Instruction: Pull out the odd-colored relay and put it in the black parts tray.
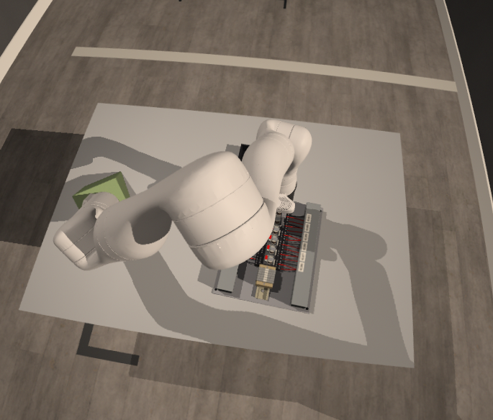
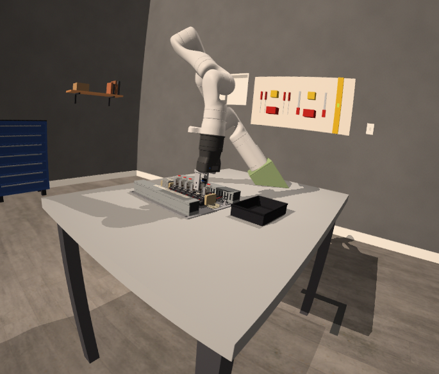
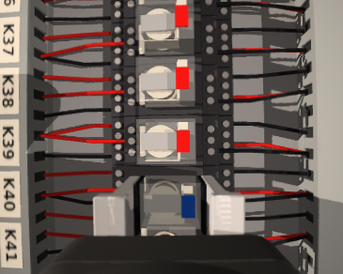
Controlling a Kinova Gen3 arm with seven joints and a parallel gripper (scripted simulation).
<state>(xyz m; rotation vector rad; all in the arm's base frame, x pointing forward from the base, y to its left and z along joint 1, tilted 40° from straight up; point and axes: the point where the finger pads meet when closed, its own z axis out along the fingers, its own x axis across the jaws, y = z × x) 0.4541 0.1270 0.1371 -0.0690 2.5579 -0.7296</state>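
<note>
Right now the relay is 1 cm below my hand. The rest, counted from my hand: black parts tray (5 cm behind, 20 cm to the left, 5 cm below); then relay panel (7 cm to the right, 4 cm below).
</note>
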